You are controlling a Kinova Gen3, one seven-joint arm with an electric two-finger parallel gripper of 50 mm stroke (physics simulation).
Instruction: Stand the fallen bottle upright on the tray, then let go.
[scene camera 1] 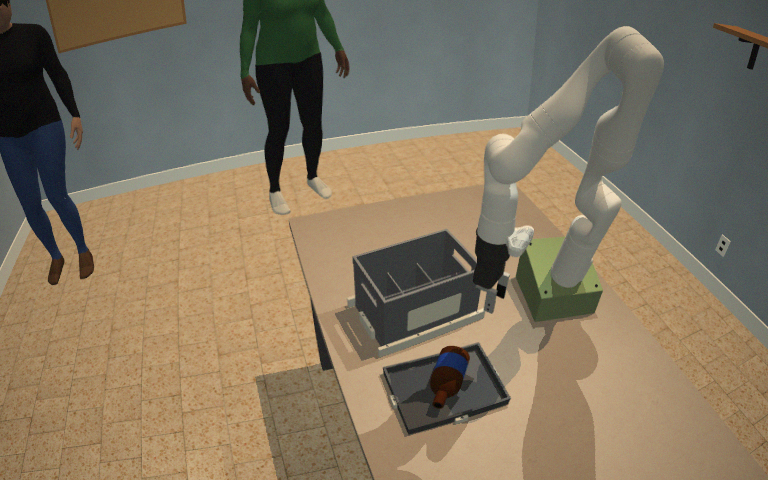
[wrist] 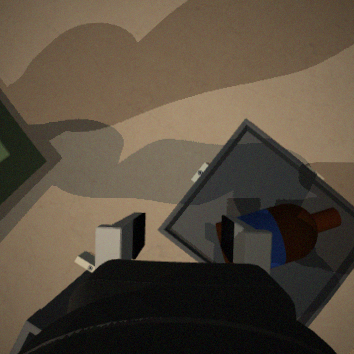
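Pixels of known places: gripper, fingertip midpoint: (scene camera 1: pixel 494 303) (wrist: pixel 182 229); arm's base, link origin: (scene camera 1: pixel 565 273).
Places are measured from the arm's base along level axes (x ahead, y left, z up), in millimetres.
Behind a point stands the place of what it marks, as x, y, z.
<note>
A brown bottle (scene camera 1: pixel 450 373) {386, 255, -30} (wrist: pixel 296 236) {391, 252, -28} with a blue label lies on its side in the dark grey tray (scene camera 1: pixel 416 416) {470, 316, -102} (wrist: pixel 250 162) {299, 287, -102}. Its neck points to the near side of the tray in the scene view and to the right in the wrist view. My gripper (scene camera 1: pixel 496 294) {281, 173, 97} (wrist: pixel 182 229) {281, 173, 97} is open and empty. It hangs above the table, behind and to the right of the tray in the scene view, apart from the bottle. In the wrist view the right finger hides part of the bottle's base end and label.
A grey divided crate (scene camera 1: pixel 396 314) {487, 95, 16} stands behind the tray, close to the left of my gripper, with pale rails along its foot. The arm's green base block (scene camera 1: pixel 566 306) {9, 67, -61} (wrist: pixel 17 162) {97, 55, -47} stands to the right. Two people stand beyond the table.
</note>
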